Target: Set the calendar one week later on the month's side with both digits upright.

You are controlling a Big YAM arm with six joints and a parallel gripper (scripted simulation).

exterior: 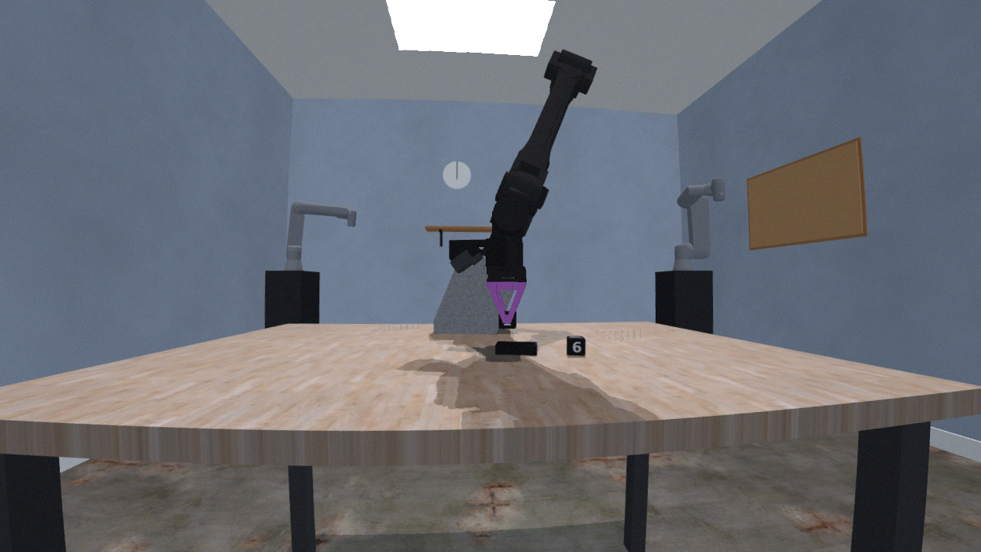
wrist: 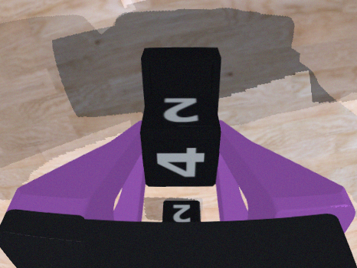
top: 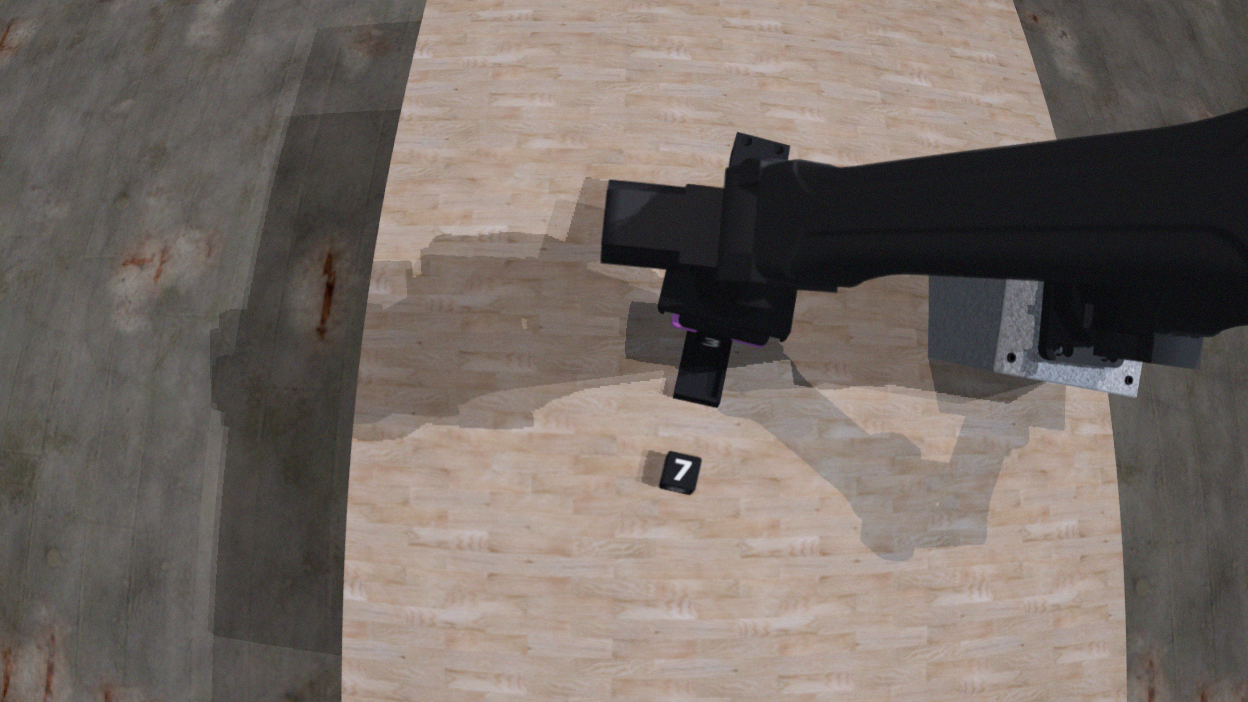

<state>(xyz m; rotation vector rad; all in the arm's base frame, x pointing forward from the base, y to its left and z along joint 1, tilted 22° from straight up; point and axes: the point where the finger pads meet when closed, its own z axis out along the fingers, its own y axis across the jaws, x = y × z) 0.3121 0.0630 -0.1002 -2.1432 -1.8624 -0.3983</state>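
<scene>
Right now my hand is 5 cm above the black tray and 2 cm to the right of it. Also, from my hand: black cube 12 cm to the left, 5 cm below, 2 cm ahead.
</scene>
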